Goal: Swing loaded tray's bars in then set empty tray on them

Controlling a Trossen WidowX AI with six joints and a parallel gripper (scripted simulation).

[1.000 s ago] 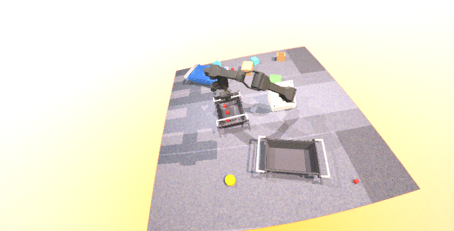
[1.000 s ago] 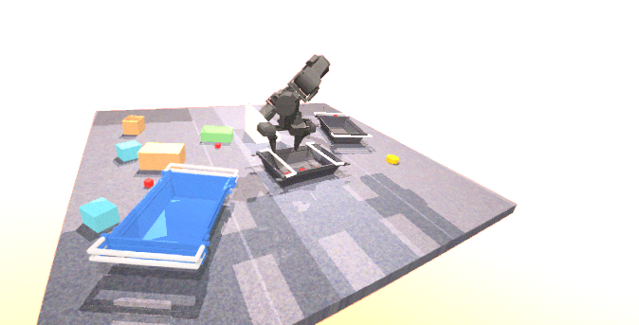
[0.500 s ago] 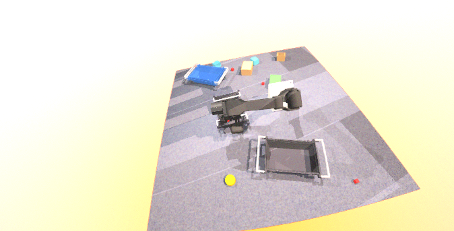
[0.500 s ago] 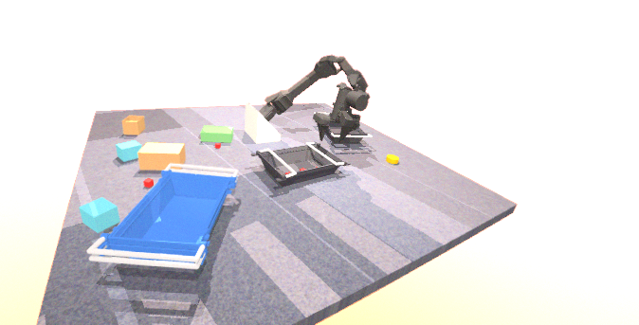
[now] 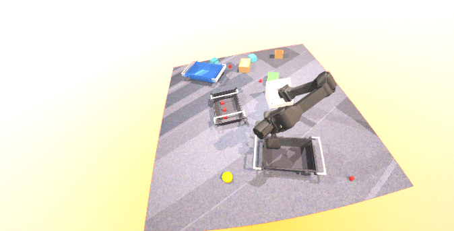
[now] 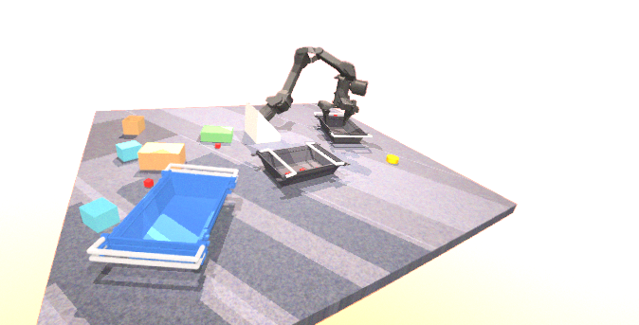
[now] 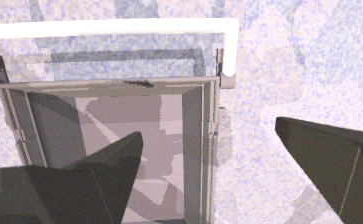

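The dark tray is 60 mm behind my gripper tip, 100 mm to the left of it and 40 mm below it. Also, from my gripper tip: green block 220 mm behind, 460 mm to the right, 70 mm below; yellow disc 260 mm ahead, 120 mm to the left, 80 mm below.
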